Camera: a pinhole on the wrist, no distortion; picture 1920 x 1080 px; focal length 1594.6 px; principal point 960.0 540.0 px. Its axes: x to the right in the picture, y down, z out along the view. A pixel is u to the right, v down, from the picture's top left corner.
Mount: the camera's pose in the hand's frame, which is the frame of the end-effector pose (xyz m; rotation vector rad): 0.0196 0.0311 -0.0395 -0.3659 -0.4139 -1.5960
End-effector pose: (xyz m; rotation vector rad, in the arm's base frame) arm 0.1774 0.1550 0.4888 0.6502 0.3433 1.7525
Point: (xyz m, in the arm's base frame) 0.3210 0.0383 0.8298
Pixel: 1495.9 311.8
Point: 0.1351 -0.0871 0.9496
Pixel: 710.2 143.4
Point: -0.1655 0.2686 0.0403
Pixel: behind the camera
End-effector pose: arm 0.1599 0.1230 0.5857 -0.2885 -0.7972 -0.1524
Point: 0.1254 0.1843 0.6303
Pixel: 1651.8 410.5
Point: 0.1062 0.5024 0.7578
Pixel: 539.9 764.1
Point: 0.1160 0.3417 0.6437
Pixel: 597.3 443.4
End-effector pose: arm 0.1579 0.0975 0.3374 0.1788 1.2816 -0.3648
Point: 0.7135 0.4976 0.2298
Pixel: 110.7 911.1
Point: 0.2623 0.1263 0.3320
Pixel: 1316.3 659.4
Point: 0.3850 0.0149 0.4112
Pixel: outside the picture
